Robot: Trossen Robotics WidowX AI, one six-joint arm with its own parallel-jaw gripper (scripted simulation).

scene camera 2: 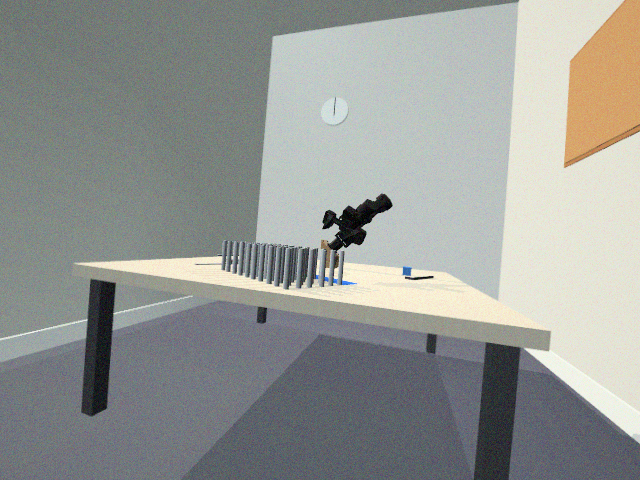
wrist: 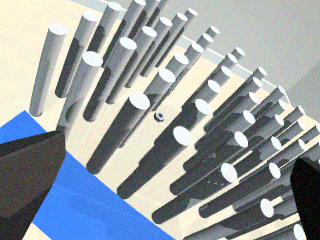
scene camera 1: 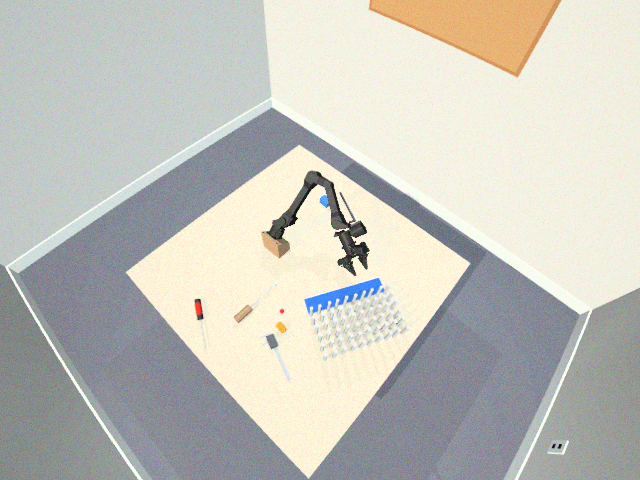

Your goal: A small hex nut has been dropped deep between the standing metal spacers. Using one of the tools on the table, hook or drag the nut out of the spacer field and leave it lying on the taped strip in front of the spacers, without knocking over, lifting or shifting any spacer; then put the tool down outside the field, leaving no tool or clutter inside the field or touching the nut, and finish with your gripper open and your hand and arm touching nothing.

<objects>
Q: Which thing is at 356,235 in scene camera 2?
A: My gripper.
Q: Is my gripper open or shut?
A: Open.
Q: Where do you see a blue taped strip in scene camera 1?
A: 358,289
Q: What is my gripper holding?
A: Nothing.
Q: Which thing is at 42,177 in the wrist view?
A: My gripper.
</objects>
